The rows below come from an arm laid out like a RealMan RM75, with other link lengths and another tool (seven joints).
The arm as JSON. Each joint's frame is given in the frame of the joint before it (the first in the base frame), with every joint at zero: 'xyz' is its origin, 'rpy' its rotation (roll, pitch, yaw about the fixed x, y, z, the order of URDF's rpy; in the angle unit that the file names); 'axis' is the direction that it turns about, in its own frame. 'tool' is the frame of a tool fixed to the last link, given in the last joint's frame.
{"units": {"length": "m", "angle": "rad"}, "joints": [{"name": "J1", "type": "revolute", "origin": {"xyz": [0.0, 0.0, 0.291], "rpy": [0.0, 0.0, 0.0]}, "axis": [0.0, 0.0, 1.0]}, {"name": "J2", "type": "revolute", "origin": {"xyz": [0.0, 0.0, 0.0], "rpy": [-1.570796, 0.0, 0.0]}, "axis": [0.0, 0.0, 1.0]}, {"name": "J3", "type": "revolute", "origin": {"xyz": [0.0, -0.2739, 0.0], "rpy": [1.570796, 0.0, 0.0]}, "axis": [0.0, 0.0, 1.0]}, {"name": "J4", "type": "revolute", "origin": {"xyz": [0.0, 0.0, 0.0], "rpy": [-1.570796, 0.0, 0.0]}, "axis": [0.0, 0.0, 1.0]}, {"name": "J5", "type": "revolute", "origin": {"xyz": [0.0, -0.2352, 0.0], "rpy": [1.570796, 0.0, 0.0]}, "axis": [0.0, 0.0, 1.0]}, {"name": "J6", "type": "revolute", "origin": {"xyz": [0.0, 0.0, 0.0], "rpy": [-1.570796, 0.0, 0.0]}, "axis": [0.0, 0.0, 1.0]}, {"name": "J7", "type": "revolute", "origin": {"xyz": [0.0, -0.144, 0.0], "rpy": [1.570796, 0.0, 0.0]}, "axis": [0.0, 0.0, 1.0]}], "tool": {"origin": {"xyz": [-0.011, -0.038, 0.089], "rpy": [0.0, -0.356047, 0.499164]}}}
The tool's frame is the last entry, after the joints.
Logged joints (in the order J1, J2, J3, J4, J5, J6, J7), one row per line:
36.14, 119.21, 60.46, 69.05, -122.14, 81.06, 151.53
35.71, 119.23, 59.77, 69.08, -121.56, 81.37, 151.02
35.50, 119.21, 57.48, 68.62, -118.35, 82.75, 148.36
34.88, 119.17, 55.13, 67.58, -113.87, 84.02, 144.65
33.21, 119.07, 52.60, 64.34, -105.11, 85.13, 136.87
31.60, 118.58, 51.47, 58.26, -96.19, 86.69, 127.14
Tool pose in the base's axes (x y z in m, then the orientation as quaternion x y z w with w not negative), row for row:
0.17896, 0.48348, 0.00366, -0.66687, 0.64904, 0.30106, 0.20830
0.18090, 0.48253, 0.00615, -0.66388, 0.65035, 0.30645, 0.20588
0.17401, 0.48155, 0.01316, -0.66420, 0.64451, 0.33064, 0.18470
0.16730, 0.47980, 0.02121, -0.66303, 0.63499, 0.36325, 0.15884
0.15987, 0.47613, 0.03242, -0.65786, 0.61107, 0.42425, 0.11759
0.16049, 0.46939, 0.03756, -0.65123, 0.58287, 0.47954, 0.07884
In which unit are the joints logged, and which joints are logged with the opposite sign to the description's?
The joints are logged in degrees. Opposite sign: J3, J4, J6.
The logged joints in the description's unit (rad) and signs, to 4 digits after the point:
0.6308, 2.0806, -1.0552, -1.2051, -2.1317, -1.4148, 2.6447
0.6233, 2.0810, -1.0432, -1.2057, -2.1216, -1.4202, 2.6358
0.6196, 2.0806, -1.0032, -1.1976, -2.0656, -1.4443, 2.5894
0.6088, 2.0799, -0.9622, -1.1795, -1.9874, -1.4664, 2.5246
0.5796, 2.0782, -0.9180, -1.1229, -1.8345, -1.4858, 2.3888
0.5515, 2.0696, -0.8983, -1.0168, -1.6788, -1.5130, 2.2190

